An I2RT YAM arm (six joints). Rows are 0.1 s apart.
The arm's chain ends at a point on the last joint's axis. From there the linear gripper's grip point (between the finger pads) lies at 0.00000 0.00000 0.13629 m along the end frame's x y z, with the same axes.
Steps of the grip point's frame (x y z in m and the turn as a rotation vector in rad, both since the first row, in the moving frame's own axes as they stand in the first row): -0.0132, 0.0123, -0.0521, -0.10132, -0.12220, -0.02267; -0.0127, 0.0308, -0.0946, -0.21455, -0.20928, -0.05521; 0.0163, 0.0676, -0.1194, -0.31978, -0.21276, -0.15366; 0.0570, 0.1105, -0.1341, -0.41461, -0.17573, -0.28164
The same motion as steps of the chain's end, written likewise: 0.0032, -0.0016, -0.0504, -0.10132, -0.12220, -0.02267; 0.0146, 0.0012, -0.0885, -0.21455, -0.20928, -0.05521; 0.0412, 0.0231, -0.1095, -0.31978, -0.21276, -0.15366; 0.0721, 0.0533, -0.1206, -0.41461, -0.17573, -0.28164
